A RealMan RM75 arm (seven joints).
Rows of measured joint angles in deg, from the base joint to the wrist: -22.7 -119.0 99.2 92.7 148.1 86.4 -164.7; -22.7 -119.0 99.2 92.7 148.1 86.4 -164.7; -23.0 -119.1 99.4 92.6 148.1 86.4 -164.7; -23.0 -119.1 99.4 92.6 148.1 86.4 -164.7; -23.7 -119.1 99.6 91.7 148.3 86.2 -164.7; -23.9 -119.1 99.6 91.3 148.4 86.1 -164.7; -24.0 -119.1 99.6 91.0 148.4 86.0 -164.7; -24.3 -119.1 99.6 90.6 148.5 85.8 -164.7; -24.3 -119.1 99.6 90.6 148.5 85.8 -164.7; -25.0 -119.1 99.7 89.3 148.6 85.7 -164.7; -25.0 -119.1 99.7 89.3 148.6 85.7 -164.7; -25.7 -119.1 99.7 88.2 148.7 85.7 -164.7
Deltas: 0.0 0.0 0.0 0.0 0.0 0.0 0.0; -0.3 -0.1 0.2 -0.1 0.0 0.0 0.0; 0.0 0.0 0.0 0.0 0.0 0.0 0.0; -0.7 0.0 0.2 -0.9 0.2 -0.2 0.0; -0.2 0.0 0.0 -0.4 0.1 -0.1 0.0; -0.1 0.0 0.0 -0.3 0.0 -0.1 0.0; -0.3 0.0 0.0 -0.4 0.1 -0.2 0.0; 0.0 0.0 0.0 0.0 0.0 0.0 0.0; -0.7 0.0 0.1 -1.3 0.1 -0.1 0.0; 0.0 0.0 0.0 0.0 0.0 0.0 0.0; -0.7 0.0 0.0 -1.1 0.1 0.0 0.0
